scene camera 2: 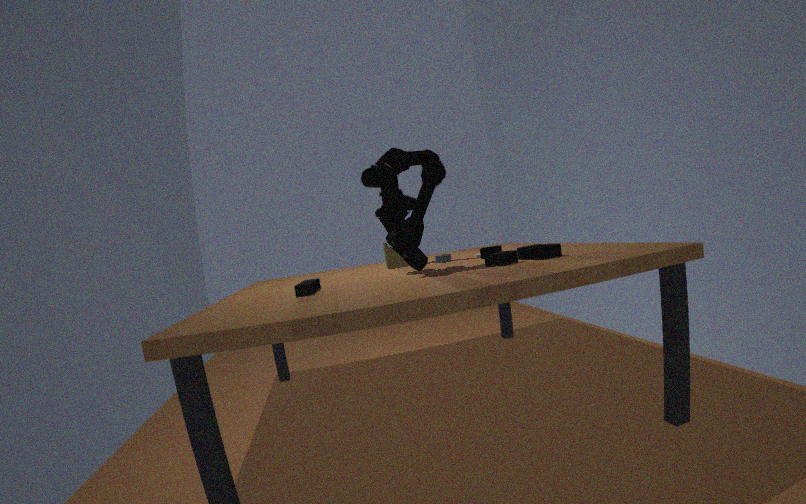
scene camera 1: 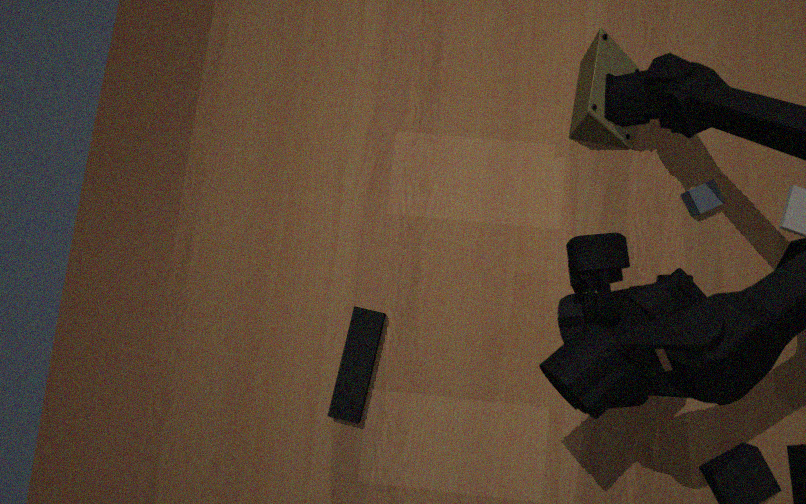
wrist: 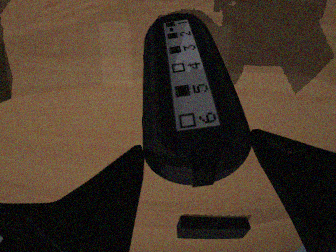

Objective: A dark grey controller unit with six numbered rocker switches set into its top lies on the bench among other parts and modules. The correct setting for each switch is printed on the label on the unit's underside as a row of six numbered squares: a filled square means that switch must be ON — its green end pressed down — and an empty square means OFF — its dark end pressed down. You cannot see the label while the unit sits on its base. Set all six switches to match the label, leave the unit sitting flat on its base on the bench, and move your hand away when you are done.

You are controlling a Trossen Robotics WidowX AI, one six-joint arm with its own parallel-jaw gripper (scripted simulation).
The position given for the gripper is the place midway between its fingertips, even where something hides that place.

Observation:
In view: the gripper (scene camera 1: 583, 320) and a long black bar (scene camera 1: 358, 358).
The long black bar shows as well in the wrist view (wrist: 188, 226). The gripper shows as well in scene camera 2 (scene camera 2: 396, 236) and in the wrist view (wrist: 197, 144).

